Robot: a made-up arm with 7 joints.
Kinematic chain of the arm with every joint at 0, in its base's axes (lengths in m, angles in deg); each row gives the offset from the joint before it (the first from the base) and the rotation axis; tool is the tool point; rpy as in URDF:
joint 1: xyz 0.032 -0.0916 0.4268 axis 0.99 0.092 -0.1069
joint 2: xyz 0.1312 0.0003 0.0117 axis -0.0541 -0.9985 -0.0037
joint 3: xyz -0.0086 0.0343 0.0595 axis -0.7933 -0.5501 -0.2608
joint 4: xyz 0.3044 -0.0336 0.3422 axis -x
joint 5: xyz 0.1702 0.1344 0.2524 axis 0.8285 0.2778 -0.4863
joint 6: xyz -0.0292 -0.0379 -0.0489 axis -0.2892 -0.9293 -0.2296
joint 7: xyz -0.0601 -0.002 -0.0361 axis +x
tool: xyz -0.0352 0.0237 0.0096 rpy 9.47 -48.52 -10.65
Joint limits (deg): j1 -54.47..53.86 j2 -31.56..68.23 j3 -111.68..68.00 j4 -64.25..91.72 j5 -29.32..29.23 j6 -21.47..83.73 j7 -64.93..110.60
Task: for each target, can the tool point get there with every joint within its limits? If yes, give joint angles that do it. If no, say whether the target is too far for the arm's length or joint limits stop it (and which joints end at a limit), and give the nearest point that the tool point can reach.
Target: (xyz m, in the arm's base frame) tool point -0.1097 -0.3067 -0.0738
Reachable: no: joint limits stop it (at a limit: joint 2, joint 3, joint 4, joint 5, joint 6, joint 7) | nearest point 0.3941 -0.2464 -0.0939 | short by 0.508 m
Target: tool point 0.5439 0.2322 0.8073
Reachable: yes | joints -34.98 11.26 -38.53 27.48 -9.34 26.31 52.60
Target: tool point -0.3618 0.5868 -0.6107
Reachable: no: too far | nearest point -0.2940 0.4045 0.0540 | short by 0.693 m
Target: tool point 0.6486 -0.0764 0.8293
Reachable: yes | joints -19.78 19.96 -53.35 -48.21 -19.29 27.52 -40.76
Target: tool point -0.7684 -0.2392 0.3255
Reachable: no: joint limits stop it (at a limit: joint 1, joint 2, joint 4, joint 5, joint 6) | nearest point -0.4924 0.2237 0.3550 | short by 0.540 m
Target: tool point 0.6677 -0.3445 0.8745
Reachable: yes | joints 34.24 -20.34 11.29 -32.13 22.36 13.81 91.34
